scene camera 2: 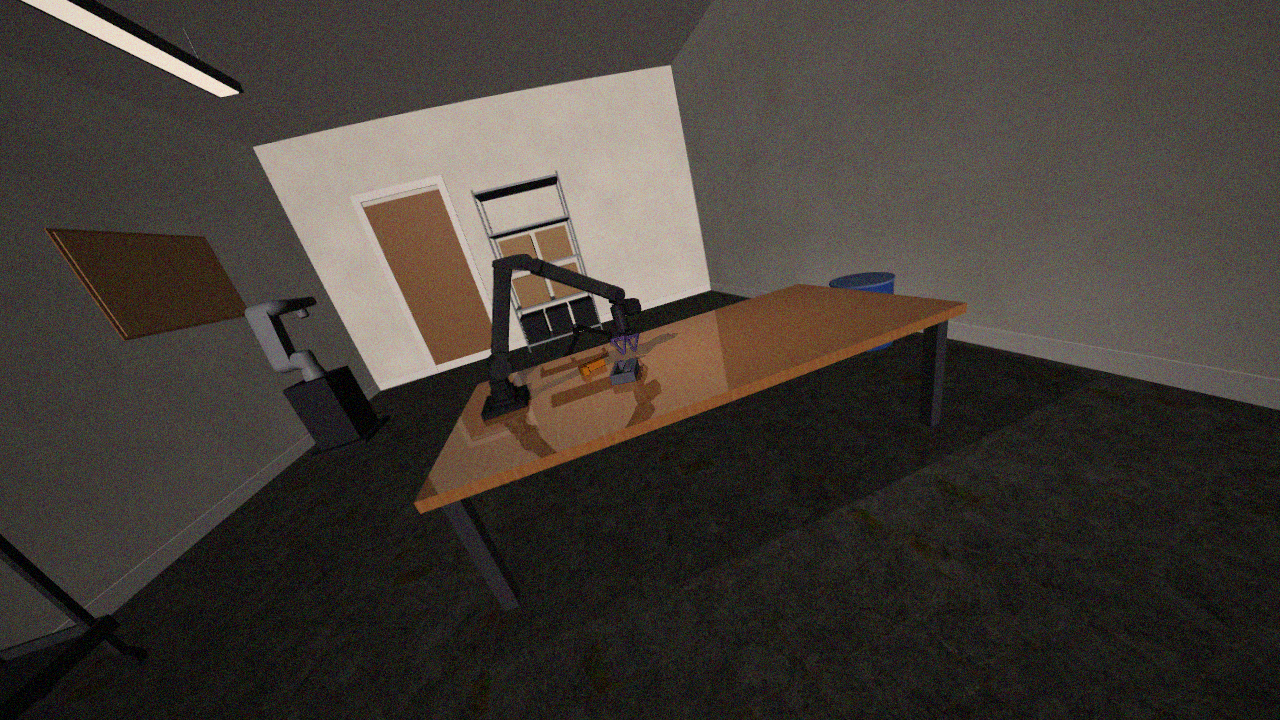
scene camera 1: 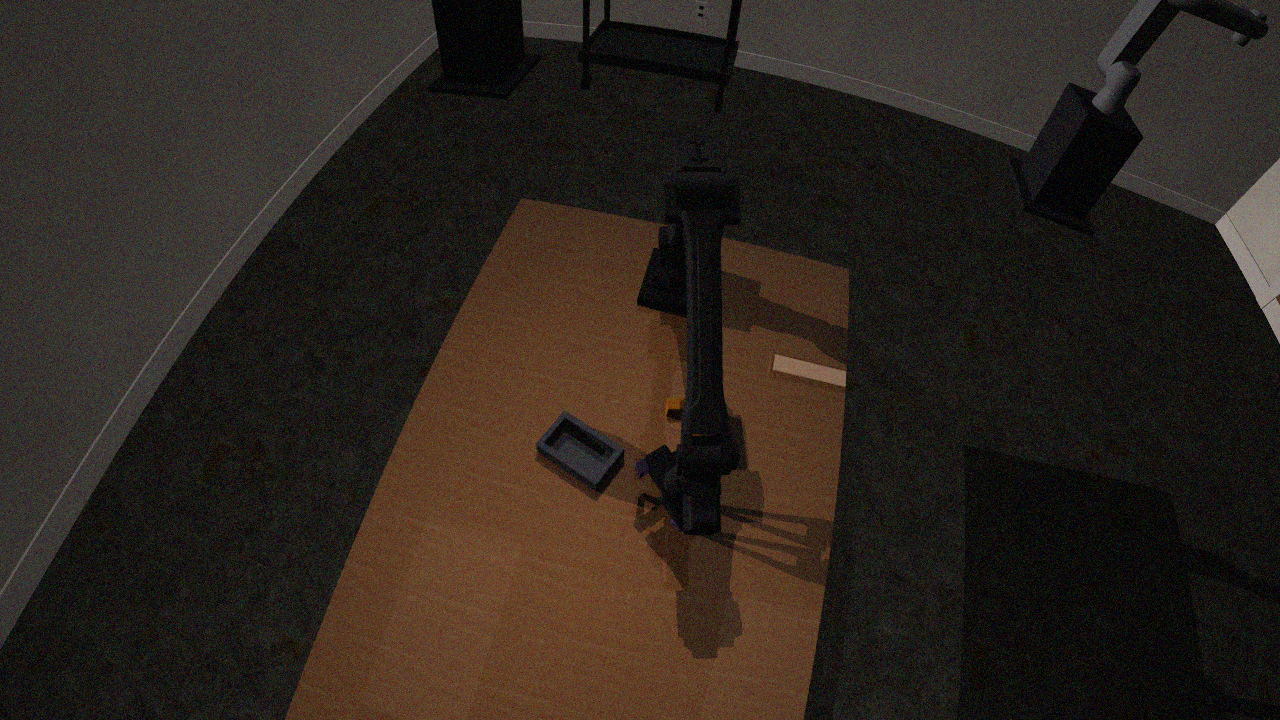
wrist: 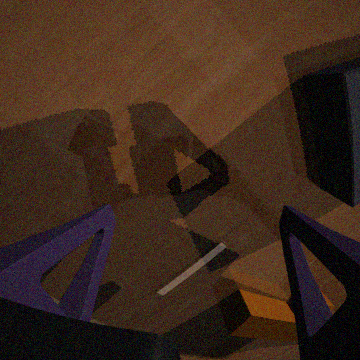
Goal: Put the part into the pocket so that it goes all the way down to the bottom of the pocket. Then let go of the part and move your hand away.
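Places are measured from the arm's base along level axes (x right, y back, z down), in millimetres.
Pixels of known places: gripper, fingertip midpoint: point(scene camera 2: 629, 352) point(scene camera 1: 656, 498) point(wrist: 194, 214); arm's base, link origin: point(scene camera 2: 506, 398) point(scene camera 1: 679, 279).
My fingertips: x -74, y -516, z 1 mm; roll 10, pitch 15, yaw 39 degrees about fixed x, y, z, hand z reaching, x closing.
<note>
Ahead of a thing's pixels: the offset from my fingertips to its top centre. Level surfaces: height alone.
The orange part @(dy +163, dx -13, dz -2 mm) point(scene camera 1: 674, 408) point(scene camera 2: 591, 368) point(wrist: 267, 305) lies on the table, partly hidden by the arm in scene camera 1 and by the right finger in the wrist view. The grey-blue block with the rectangular pocket @(dy +57, dx +161, dz -9 mm) point(scene camera 1: 570, 469) point(scene camera 2: 623, 377) point(wrist: 353, 135) lies beside it, apart from it; it is cut off at the right edge of the wrist view. In scene camera 1 the pocket is open upward and shows its grey floor. My gripper point(scene camera 1: 641, 484) point(scene camera 2: 627, 350) point(wrist: 194, 214) is open and empty, tilted, above the table beside the block, with purple fingers wide apart.
A pale flat bar point(scene camera 1: 810, 370) lies near the right edge of the wooden table @(dz +27 mm) point(scene camera 1: 429, 573) point(scene camera 2: 805, 331) in scene camera 1. A thin pale strip point(wrist: 192, 269) shows between the fingers in the wrist view. The arm's base point(scene camera 2: 505, 402) stands at one end of the table.
</note>
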